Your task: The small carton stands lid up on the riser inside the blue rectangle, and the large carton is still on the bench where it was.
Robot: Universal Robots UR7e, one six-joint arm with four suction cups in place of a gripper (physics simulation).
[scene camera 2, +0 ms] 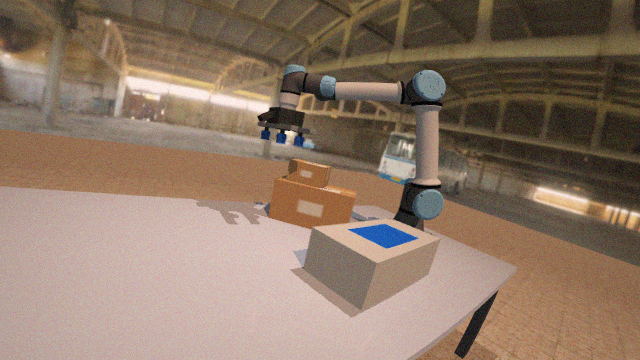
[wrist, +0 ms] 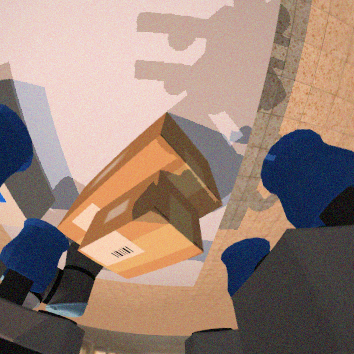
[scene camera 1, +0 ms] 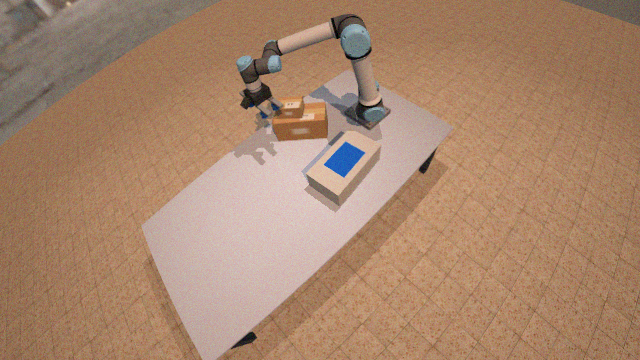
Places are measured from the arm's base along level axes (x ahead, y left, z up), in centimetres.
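Where they show: hand, its tool point: (scene camera 2: 280, 142) (wrist: 142, 212).
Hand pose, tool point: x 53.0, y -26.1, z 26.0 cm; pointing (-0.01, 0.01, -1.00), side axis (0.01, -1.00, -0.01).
After its pixels a point has its place.
The small carton (scene camera 1: 291, 105) {x 39.8, y -20.5, z 20.4 cm} (scene camera 2: 316, 176) {x 39.9, y -17.9, z 16.3 cm} (wrist: 160, 245) {x 41.6, y -27.3, z 20.2 cm} rests on top of the large carton (scene camera 1: 285, 131) {x 47.9, y -21.4, z 5.3 cm} (scene camera 2: 285, 202) {x 48.5, y -22.0, z 4.6 cm} (wrist: 137, 167) {x 47.5, y -23.2, z 12.4 cm}, near one end, with a barcode label on its upper face. Whether that face is its lid I cannot tell. The large carton stands on the bench (scene camera 1: 225, 225) {x 107.1, y -2.2, z -3.1 cm} (scene camera 2: 150, 275) {x 96.3, y 11.0, z -3.0 cm} (wrist: 90, 45) {x 64.5, y -9.9, z -3.1 cm}. The beige riser (scene camera 1: 322, 185) {x 57.7, y 22.5, z 8.5 cm} (scene camera 2: 340, 262) {x 57.7, y 23.0, z 4.7 cm} (wrist: 30, 170) {x 36.3, y 8.8, z 0.4 cm} bears a blue rectangle (scene camera 1: 344, 159) {x 40.4, y 19.7, z 8.9 cm} (scene camera 2: 384, 235) {x 41.1, y 20.0, z 9.0 cm}, with no carton on it. My gripper (scene camera 1: 262, 109) {x 53.0, y -26.1, z 26.0 cm} (scene camera 2: 281, 137) (wrist: 150, 207) {x 53.0, y -26.1, z 26.0 cm} is open, its blue suction cups holding nothing. It hangs above and to the left of the small carton in the second scene view, apart from it.
The arm's base (scene camera 1: 369, 116) {x 15.6, y 13.8, z 16.4 cm} (scene camera 2: 412, 215) {x 4.5, y 3.7, z 8.3 cm} stands on the bench behind the riser in the second scene view. The large carton stands near the bench's far edge. The riser is a short way from it, on the side toward the second scene camera.
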